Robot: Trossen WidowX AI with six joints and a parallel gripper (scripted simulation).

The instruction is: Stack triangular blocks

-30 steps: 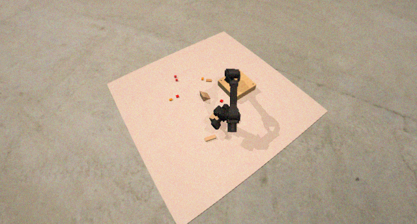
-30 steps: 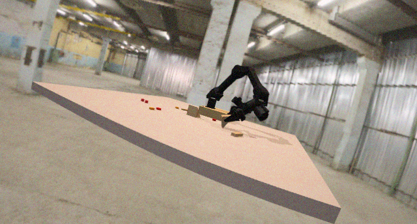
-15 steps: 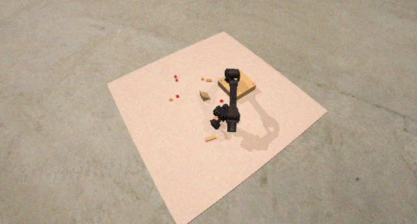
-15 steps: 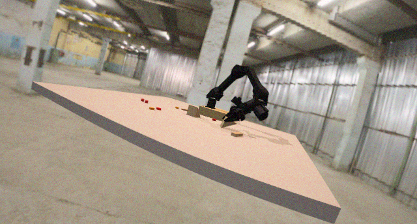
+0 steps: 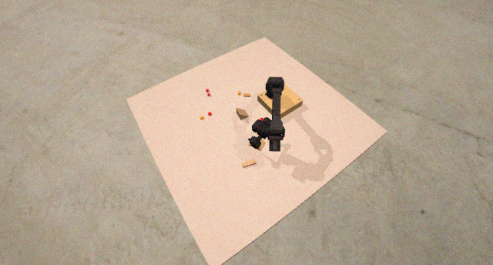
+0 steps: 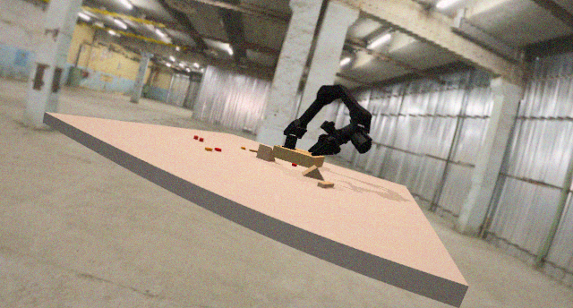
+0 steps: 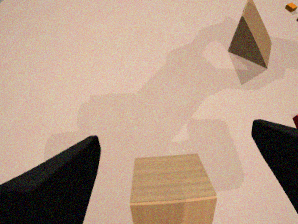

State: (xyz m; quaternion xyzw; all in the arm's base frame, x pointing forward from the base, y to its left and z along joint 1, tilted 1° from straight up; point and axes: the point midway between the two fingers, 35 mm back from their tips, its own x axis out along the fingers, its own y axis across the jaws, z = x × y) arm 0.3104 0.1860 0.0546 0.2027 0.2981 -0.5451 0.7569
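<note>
Now: the flat wooden piece 120 mm ahead of my gripper tip, 100 mm to the left of it and 80 mm below it.
</note>
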